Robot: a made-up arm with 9 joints. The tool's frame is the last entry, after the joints. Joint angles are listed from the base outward.
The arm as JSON. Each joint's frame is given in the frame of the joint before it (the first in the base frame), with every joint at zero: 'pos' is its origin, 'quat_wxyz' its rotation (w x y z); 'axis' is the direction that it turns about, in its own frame. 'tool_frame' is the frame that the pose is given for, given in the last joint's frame.
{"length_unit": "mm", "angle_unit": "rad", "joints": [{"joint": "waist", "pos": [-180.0, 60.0, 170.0], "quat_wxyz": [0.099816, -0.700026, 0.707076, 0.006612], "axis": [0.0, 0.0, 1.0]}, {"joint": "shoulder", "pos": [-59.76, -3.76, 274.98], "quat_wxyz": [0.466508, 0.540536, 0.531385, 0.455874], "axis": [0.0, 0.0, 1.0]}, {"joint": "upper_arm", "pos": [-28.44, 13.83, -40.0], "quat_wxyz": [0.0, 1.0, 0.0, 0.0], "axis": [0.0, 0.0, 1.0]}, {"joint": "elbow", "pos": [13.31, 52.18, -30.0], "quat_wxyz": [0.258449, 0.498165, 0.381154, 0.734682], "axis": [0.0, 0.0, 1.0]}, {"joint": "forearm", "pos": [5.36, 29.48, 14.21], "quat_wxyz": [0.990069, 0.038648, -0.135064, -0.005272], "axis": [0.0, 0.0, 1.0]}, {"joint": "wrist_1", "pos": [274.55, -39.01, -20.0], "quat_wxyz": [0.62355, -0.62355, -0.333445, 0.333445], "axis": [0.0, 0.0, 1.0]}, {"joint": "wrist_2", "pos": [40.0, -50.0, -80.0], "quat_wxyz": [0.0, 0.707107, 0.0, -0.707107], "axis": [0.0, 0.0, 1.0]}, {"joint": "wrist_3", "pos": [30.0, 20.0, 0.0], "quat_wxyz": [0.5, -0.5, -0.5, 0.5], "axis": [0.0, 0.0, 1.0]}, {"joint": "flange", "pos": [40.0, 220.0, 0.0], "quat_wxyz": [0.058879, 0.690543, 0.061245, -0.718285], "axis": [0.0, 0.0, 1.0]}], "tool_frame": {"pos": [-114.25, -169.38, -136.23], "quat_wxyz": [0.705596, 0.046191, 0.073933, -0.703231]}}
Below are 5 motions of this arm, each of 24 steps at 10 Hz.
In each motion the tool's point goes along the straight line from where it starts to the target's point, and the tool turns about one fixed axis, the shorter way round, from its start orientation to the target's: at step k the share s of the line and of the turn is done. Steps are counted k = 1, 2, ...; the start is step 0. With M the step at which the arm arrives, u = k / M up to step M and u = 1 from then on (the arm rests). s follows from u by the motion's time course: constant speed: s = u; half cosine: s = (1 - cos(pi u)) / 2; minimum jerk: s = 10 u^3 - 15 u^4 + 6 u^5.
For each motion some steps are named. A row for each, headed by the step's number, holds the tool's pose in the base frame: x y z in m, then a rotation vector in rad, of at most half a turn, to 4 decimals.
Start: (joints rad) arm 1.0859 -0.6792 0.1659 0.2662 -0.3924 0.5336 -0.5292 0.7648 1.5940
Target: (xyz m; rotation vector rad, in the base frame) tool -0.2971 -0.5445 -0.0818 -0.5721 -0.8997 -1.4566
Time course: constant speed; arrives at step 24
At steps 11, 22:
11: 0.1529 -0.3818 -0.1157 0.5766 -1.1422 -1.2794
22: -0.2279 -0.5195 -0.0870 -0.3960 -0.9507 -1.4480

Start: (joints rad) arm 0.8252 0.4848 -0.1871 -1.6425 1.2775 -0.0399 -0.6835 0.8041 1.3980
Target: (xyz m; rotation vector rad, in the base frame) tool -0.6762 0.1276 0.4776 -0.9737 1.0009 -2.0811
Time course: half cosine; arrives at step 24
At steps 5, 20, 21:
5: 0.0066 0.3205 0.5877 1.2102 -1.6990 1.0578
20: -0.6252 0.1420 0.4858 -1.0526 1.1233 -2.1108
21: -0.6472 0.1358 0.4823 -1.0184 1.0701 -2.0987

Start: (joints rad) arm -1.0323 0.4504 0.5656 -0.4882 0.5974 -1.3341 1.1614 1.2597 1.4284
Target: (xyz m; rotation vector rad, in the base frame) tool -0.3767 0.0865 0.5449 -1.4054 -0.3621 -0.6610
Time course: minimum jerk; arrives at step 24
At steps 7, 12, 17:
7: -0.6183 0.0952 0.5501 -1.4279 -0.0141 -1.3593
12: -0.5192 0.0916 0.5480 -1.4344 -0.1640 -1.0742
17: -0.4201 0.0881 0.5458 -1.4188 -0.3040 -0.7870

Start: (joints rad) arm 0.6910 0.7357 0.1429 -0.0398 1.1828 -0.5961 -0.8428 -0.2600 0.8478
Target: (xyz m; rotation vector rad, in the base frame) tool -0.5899 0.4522 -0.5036 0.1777 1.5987 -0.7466
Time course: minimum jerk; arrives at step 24
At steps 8, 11, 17, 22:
8: -0.0052 0.8034 -0.3209 1.5544 1.1048 -0.1394
11: -0.1624 0.7090 -0.3700 1.2118 1.2905 -0.3216
17: -0.4773 0.5199 -0.4684 0.4623 1.5458 -0.6455
22: -0.5861 0.4545 -0.5024 0.1873 1.5973 -0.7434

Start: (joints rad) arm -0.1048 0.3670 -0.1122 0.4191 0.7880 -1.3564 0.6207 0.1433 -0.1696
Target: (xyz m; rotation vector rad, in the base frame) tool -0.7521 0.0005 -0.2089 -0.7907 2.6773 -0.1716
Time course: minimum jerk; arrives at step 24
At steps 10, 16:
10: -0.6313 0.2192 -0.2728 -0.6391 2.3665 0.7354
16: -0.7133 0.0707 -0.2294 -0.7492 2.6057 0.1352

